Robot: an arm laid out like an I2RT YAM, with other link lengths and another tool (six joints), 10 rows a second.
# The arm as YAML. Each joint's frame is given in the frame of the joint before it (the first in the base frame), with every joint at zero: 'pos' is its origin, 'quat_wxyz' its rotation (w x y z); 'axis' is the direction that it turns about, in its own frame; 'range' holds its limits. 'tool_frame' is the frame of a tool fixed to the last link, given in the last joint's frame.
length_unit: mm
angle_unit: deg
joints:
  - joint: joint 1
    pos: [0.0, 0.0, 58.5]
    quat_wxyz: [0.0, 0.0, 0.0, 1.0]
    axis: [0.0, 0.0, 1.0]
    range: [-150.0, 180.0]
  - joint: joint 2
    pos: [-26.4, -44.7, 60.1]
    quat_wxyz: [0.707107, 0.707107, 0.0, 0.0]
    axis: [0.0, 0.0, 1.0]
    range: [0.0, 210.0]
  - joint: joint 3
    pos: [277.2, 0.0, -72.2]
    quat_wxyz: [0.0, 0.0, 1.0, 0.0]
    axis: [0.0, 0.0, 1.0]
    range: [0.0, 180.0]
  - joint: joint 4
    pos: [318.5, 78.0, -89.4]
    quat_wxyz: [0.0, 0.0, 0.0, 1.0]
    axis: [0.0, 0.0, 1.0]
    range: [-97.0, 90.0]
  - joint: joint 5
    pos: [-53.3, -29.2, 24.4]
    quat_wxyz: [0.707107, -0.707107, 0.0, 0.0]
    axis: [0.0, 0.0, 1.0]
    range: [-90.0, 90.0]
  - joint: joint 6
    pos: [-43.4, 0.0, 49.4]
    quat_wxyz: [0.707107, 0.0, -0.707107, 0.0]
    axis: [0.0, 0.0, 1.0]
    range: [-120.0, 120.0]
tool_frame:
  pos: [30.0, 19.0, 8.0]
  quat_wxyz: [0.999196, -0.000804, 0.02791, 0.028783]
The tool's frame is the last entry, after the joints.
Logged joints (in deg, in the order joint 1, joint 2, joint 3, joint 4, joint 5, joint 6), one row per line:
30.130, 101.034, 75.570, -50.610, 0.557, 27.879
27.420, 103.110, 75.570, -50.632, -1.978, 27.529
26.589, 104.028, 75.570, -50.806, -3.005, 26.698
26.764, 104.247, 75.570, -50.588, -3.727, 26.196
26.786, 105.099, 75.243, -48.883, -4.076, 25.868
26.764, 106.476, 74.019, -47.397, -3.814, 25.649
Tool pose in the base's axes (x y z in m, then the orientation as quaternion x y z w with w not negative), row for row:
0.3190, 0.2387, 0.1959, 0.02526, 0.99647, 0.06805, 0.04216
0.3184, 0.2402, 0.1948, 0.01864, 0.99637, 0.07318, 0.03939
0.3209, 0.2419, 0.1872, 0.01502, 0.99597, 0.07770, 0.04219
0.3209, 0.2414, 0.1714, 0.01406, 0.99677, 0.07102, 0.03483
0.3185, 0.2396, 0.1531, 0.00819, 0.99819, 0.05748, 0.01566
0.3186, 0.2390, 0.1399, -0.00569, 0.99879, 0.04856, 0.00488
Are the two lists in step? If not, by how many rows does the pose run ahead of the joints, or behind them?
The pose runs 2 rows ahead of the joints: the pose in row i belongs to the joints in row i + 2.
